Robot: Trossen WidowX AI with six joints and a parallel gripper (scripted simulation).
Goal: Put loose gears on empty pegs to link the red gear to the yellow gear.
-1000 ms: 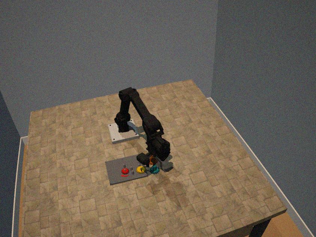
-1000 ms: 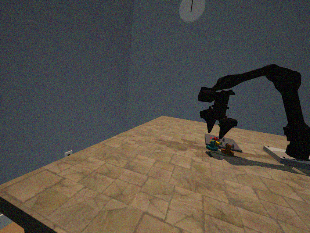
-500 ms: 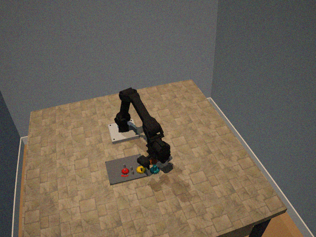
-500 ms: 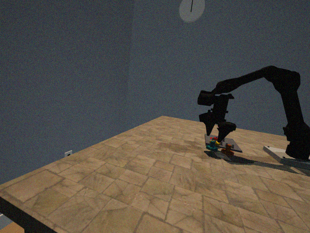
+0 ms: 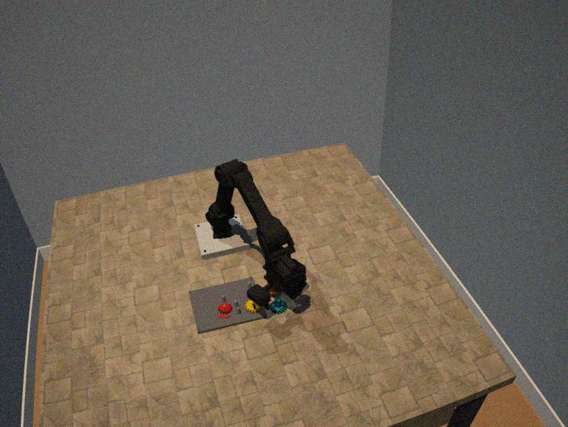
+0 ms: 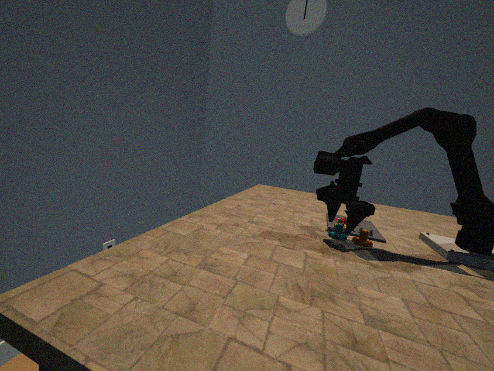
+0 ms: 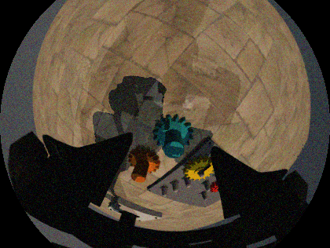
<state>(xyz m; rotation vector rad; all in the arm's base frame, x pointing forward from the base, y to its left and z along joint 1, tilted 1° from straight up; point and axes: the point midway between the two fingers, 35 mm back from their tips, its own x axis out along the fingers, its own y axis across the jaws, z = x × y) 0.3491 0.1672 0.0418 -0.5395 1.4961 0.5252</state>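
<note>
My gripper tip is now 20 mm above the teal gear. From my gripper tip the other things lie so: yellow gear 10 mm behind, 80 mm to the right, 20 mm below; red gear 10 mm behind, 160 mm to the right, 20 mm below; orange gear 70 mm behind, 10 mm to the right, 20 mm below.
</note>
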